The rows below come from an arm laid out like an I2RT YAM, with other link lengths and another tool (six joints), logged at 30 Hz.
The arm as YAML. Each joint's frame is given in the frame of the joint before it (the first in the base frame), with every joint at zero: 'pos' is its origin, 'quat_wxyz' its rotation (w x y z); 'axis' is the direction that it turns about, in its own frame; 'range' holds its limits. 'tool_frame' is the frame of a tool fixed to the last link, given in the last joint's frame.
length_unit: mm
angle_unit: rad
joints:
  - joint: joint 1
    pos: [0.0, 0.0, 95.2]
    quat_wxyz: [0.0, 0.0, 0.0, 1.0]
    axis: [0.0, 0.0, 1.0]
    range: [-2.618, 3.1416]
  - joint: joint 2
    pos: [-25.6, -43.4, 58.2]
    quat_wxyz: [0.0, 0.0, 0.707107, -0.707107]
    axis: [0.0, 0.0, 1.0]
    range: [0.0, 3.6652]
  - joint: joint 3
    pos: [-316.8, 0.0, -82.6]
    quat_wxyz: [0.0, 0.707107, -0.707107, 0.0]
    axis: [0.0, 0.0, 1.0]
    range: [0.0, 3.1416]
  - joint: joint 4
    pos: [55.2, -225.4, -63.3]
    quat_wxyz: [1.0, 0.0, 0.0, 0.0]
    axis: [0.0, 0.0, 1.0]
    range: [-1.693, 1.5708]
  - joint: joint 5
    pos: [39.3, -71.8, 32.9]
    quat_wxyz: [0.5, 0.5, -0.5, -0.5]
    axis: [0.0, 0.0, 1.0]
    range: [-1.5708, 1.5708]
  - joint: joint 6
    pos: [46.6, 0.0, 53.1]
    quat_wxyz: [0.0, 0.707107, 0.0, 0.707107]
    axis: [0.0, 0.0, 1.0]
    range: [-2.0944, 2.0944]
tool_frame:
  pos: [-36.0, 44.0, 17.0]
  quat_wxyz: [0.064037, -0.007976, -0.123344, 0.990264]
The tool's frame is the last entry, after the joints.
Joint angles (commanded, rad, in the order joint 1, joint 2, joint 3, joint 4, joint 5, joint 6), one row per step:
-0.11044, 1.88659, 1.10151, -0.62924, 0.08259, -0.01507
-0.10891, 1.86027, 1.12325, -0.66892, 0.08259, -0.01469
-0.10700, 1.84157, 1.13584, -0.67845, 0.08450, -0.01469
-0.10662, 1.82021, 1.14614, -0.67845, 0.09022, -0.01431
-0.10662, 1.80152, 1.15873, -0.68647, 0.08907, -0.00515
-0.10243, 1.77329, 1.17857, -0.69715, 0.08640, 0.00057
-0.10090, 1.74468, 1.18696, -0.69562, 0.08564, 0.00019
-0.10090, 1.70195, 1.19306, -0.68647, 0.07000, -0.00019
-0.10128, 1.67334, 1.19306, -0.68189, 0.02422, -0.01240
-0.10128, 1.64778, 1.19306, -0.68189, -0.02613, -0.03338
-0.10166, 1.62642, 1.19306, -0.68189, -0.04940, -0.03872
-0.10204, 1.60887, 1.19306, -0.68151, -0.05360, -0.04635
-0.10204, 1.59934, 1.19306, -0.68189, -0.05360, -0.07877
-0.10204, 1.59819, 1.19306, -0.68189, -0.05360, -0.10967
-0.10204, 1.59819, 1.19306, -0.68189, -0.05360, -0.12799
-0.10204, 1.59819, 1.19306, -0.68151, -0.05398, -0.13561
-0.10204, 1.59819, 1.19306, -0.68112, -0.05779, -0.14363
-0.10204, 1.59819, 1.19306, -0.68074, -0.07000, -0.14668
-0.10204, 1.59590, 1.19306, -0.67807, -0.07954, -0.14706
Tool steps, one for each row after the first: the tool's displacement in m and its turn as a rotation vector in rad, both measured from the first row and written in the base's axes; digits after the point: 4 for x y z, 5 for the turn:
-0.0013, 0.0007, 0.0125, -0.00086, -0.00837, 0.00116
-0.0007, 0.0012, 0.0215, -0.00508, -0.02980, 0.00274
0.0002, 0.0008, 0.0312, -0.01401, -0.06070, 0.00165
0.0008, 0.0005, 0.0406, -0.01368, -0.08493, -0.00716
0.0012, 0.0020, 0.0553, -0.01350, -0.12303, -0.00805
0.0000, 0.0028, 0.0675, -0.01651, -0.16142, -0.00600
-0.0031, 0.0041, 0.0849, -0.00722, -0.22055, -0.00153
-0.0073, 0.0079, 0.0963, 0.02998, -0.25683, 0.02286
-0.0125, 0.0124, 0.1064, 0.06919, -0.28583, 0.05841
-0.0164, 0.0142, 0.1142, 0.08693, -0.30918, 0.07126
-0.0195, 0.0150, 0.1199, 0.08610, -0.32702, 0.08057
-0.0224, 0.0163, 0.1223, 0.07468, -0.33444, 0.11206
-0.0238, 0.0175, 0.1220, 0.06479, -0.33396, 0.14159
-0.0245, 0.0181, 0.1216, 0.05902, -0.33298, 0.15905
-0.0248, 0.0184, 0.1215, 0.05691, -0.33299, 0.16645
-0.0252, 0.0189, 0.1215, 0.05789, -0.33354, 0.17533
-0.0255, 0.0197, 0.1221, 0.06834, -0.33569, 0.18214
-0.0258, 0.0204, 0.1234, 0.07624, -0.34205, 0.18584

